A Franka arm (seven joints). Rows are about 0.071 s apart.
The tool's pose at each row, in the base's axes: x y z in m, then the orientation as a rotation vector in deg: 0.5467, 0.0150, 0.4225, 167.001, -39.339, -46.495; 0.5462, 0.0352, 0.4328, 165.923, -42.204, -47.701; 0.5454, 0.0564, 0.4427, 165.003, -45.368, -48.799; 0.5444, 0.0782, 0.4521, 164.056, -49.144, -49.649; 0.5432, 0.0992, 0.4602, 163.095, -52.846, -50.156; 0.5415, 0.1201, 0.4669, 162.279, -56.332, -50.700; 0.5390, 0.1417, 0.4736, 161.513, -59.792, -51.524; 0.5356, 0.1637, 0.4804, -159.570, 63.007, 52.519; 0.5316, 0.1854, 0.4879, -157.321, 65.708, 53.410; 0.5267, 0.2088, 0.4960, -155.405, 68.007, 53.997; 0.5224, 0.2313, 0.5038, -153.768, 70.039, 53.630
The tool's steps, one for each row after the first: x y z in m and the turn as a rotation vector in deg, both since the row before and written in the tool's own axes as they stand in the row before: -0.0140, -0.0164, -0.0070, 0.267, -0.941, 1.882; -0.0151, -0.0168, -0.0061, 0.571, -0.911, 1.970; -0.0159, -0.0169, -0.0051, 0.847, -0.808, 2.297; -0.0157, -0.0157, -0.0036, 0.853, -0.593, 2.262; -0.0160, -0.0151, -0.0017, 0.947, -0.631, 2.054; -0.0174, -0.0146, -0.0008, 1.053, -0.839, 1.961; -0.0188, -0.0138, 0.0002, 1.107, -1.202, 2.023; -0.0197, -0.0124, 0.0005, 0.984, -1.186, 1.830; -0.0220, -0.0122, 0.0015, 0.878, -0.918, 1.571; -0.0213, -0.0114, 0.0018, 1.151, -0.373, 1.322
